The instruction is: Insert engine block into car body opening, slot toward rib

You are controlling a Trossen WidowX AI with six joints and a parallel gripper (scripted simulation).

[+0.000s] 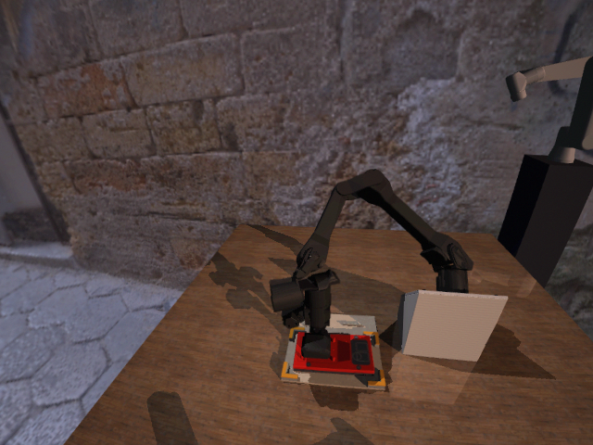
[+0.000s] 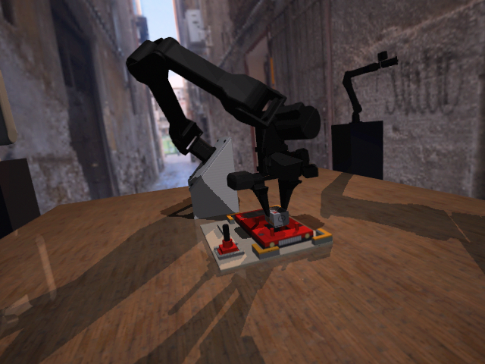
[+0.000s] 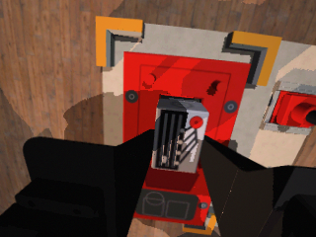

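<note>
My gripper tip is now 10 mm above the grey engine block. From my gripper tip the other things lie so: grey base plate 40 mm below, 30 mm behind, 20 mm to the right.
</note>
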